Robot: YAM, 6 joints.
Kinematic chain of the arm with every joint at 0, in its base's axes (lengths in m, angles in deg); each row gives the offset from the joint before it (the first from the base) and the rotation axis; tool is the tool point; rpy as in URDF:
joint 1: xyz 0 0 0.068 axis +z
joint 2: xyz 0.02 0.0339 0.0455 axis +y
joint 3: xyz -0.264 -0.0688 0 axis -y
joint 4: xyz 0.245 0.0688 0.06 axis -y
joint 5: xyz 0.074 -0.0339 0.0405 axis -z
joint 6: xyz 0.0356 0 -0.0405 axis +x
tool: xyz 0 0 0 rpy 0 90 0
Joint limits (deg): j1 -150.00..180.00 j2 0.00..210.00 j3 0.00..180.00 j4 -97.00..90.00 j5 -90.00..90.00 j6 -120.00..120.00
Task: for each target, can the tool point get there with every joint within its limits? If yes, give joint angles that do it. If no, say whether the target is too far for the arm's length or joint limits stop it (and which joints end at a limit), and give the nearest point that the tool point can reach.
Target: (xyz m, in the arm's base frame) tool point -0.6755 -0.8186 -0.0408
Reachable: no: too far | nearest point -0.4068 -0.4929 0.0218 | short by 0.427 m
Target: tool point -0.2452 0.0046 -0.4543
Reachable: no: joint limits stop it (at a limit: joint 2) | nearest point -0.2458 0.0046 -0.3803 | short by 0.074 m
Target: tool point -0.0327 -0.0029 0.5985
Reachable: yes | joints 147.99 45.46 93.40 -1.80 -33.74 -49.24
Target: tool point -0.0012 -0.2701 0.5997
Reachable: yes | joints 95.02 42.66 121.66 67.18 -44.20 70.55
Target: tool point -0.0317 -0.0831 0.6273
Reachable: yes | joints 60.87 39.44 101.80 8.38 20.98 -91.66
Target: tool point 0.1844 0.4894 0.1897
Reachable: yes | joints 65.62 148.48 138.96 -63.02 -73.14 -21.97
